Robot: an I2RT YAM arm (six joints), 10 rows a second.
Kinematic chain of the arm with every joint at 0, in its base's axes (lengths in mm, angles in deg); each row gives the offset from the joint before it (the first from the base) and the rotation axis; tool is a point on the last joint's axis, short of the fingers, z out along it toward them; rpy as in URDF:
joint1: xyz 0 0 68 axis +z
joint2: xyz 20 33.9 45.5 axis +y
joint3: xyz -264 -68.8 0 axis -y
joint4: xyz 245 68.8 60 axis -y
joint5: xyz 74 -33.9 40.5 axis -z
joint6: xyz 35.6 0 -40.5 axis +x
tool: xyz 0 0 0 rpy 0 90 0
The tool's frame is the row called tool.
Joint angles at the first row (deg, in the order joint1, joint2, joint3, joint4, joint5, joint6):
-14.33 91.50 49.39 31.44 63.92 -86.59
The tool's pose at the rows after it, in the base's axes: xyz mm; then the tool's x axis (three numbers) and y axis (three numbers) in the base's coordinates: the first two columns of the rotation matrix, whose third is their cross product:
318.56 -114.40 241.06 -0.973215 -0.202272 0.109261 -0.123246 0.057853 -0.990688
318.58 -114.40 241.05 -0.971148 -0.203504 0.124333 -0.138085 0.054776 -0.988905
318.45 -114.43 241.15 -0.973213 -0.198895 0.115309 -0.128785 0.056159 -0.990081
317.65 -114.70 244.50 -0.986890 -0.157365 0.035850 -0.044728 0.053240 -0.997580
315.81 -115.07 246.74 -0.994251 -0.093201 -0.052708 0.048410 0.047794 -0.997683
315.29 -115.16 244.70 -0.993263 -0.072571 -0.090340 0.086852 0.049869 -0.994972
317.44 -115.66 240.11 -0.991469 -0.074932 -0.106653 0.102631 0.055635 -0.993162
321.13 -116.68 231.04 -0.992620 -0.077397 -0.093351 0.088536 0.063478 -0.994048
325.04 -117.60 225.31 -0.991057 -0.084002 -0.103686 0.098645 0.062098 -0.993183
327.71 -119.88 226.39 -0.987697 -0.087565 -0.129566 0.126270 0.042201 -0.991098
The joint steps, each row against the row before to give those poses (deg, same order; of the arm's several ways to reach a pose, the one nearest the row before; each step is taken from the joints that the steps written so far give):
0.00 0.00 0.02 -0.04 0.13 -0.06
0.00 0.01 0.00 0.00 -0.02 -0.88
0.00 -0.01 0.00 0.04 0.24 0.51
0.02 0.00 0.00 2.06 2.25 2.86
0.00 0.02 0.00 1.37 3.54 4.00
0.01 0.22 -0.16 -0.06 1.07 2.62
-0.01 0.90 0.00 0.24 -0.24 1.55
-0.02 1.71 0.00 0.28 -0.24 0.57
0.00 1.61 0.00 2.30 -0.37 -0.06
-0.26 1.14 0.00 5.07 -0.24 -2.23

